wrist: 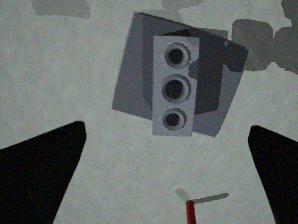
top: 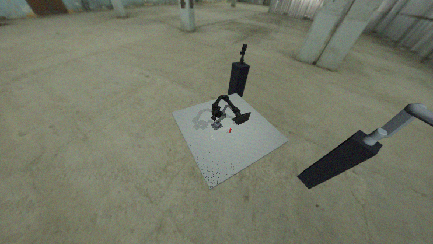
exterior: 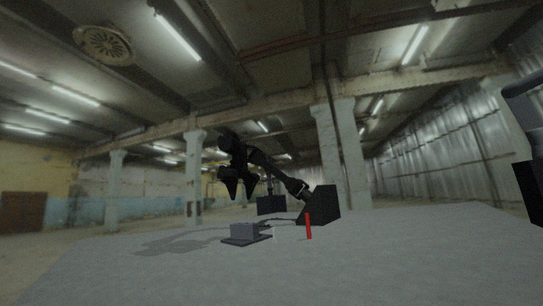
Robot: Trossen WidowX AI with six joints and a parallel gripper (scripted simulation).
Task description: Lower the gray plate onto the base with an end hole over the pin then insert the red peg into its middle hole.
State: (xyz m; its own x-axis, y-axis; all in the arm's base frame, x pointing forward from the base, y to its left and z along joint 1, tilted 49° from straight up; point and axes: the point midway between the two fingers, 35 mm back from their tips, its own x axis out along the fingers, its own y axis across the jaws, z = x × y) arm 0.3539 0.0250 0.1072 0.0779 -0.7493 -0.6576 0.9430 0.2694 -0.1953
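The red peg is 120 mm behind my gripper tip, 190 mm to the left of it and 100 mm below it. Also, from my gripper tip: gray plate 10 mm behind, 100 mm below; dark base 20 mm behind, 10 mm to the left, 130 mm below.
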